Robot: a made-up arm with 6 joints. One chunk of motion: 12 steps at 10 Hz.
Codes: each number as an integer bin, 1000 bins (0 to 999) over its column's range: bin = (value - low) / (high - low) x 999, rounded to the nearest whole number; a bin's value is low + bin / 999 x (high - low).
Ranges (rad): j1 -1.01..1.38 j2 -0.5..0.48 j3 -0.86..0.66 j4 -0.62..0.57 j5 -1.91..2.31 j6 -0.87..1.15
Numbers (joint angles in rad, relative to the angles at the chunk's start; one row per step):
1: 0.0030 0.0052 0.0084 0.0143 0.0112 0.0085
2: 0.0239 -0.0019 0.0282 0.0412 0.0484 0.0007
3: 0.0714 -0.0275 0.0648 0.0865 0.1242 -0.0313
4: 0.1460 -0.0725 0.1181 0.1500 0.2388 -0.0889
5: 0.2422 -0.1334 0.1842 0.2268 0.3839 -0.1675
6: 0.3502 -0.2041 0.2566 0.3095 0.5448 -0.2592
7: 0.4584 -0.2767 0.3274 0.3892 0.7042 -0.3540
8: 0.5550 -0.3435 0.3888 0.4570 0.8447 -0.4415
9: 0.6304 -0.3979 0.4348 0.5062 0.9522 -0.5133
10: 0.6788 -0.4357 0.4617 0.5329 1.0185 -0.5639
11: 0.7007 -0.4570 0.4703 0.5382 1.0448 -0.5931
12: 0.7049 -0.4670 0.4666 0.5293 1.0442 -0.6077
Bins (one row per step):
1: 423 515 571 532 455 434
2: 432 508 584 555 464 431
3: 452 482 608 593 482 415
4: 483 436 643 646 509 386
5: 523 374 686 711 543 347
6: 569 302 734 780 581 302
7: 614 228 780 847 619 255
8: 654 160 821 904 652 212
9: 686 104 851 945 678 176
10: 706 66 869 968 693 151
11: 715 44 874 972 699 137
12: 717 34 872 965 699 130

